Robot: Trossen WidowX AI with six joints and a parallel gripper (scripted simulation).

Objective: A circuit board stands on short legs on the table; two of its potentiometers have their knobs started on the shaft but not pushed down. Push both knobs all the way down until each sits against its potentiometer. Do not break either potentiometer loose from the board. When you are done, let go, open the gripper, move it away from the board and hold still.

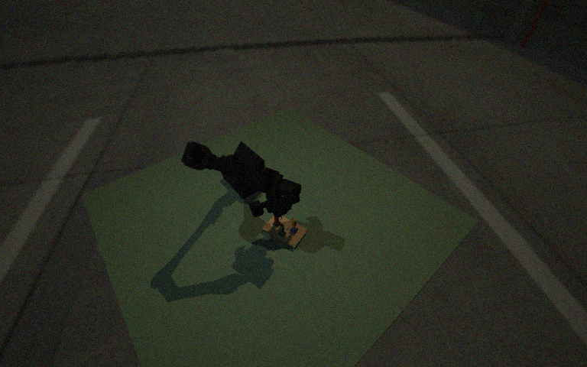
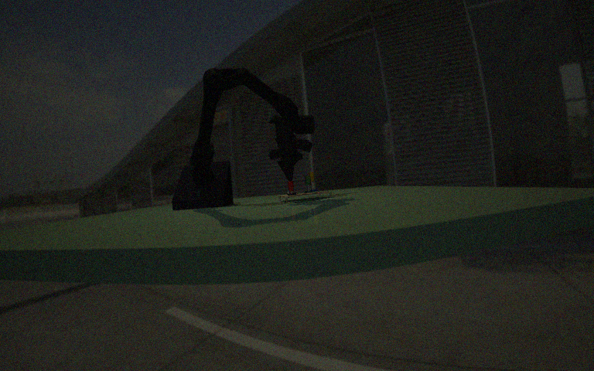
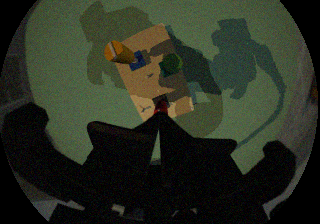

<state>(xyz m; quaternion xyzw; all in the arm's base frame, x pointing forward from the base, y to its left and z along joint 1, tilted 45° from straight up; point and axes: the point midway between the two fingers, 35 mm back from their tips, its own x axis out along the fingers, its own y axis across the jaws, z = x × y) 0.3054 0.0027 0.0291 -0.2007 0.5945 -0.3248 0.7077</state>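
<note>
My gripper tip is 10 mm above the red knob. Round my gripper tip: orange knob (70 mm ahead, 40 mm to the left, 10 mm above).
</note>
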